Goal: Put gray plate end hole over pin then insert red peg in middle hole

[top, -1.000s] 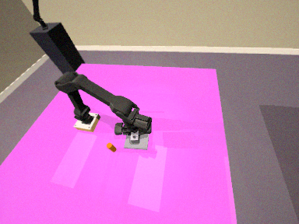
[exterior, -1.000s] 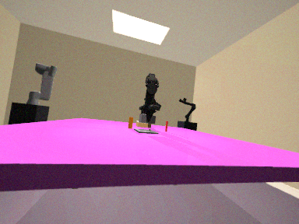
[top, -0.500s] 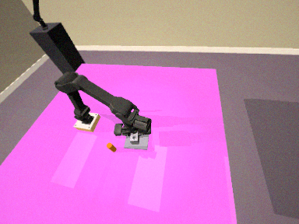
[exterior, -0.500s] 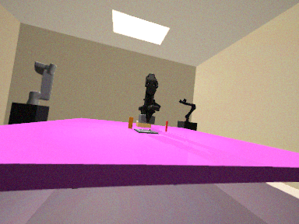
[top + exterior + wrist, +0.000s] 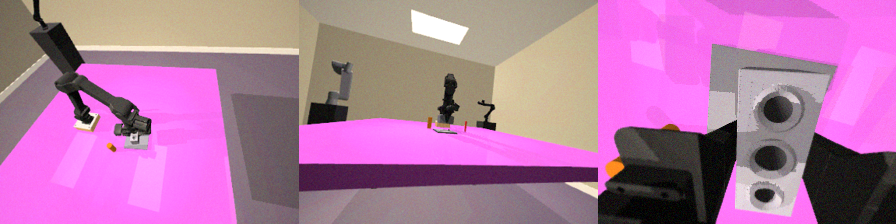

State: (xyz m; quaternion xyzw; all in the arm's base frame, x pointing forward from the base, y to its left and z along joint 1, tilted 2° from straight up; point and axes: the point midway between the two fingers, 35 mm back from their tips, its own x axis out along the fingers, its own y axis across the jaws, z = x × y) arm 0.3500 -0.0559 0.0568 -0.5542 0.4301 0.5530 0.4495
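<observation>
Right now my gripper tip is 1 cm past the gray base, 1 cm to the right of it and 5 cm above it. Round my gripper tip: gray plate (3 cm above); red peg (11 cm behind, 18 cm to the left, 2 cm below); orange cylinder (12 cm behind, 9 cm to the right, 2 cm below).
</observation>
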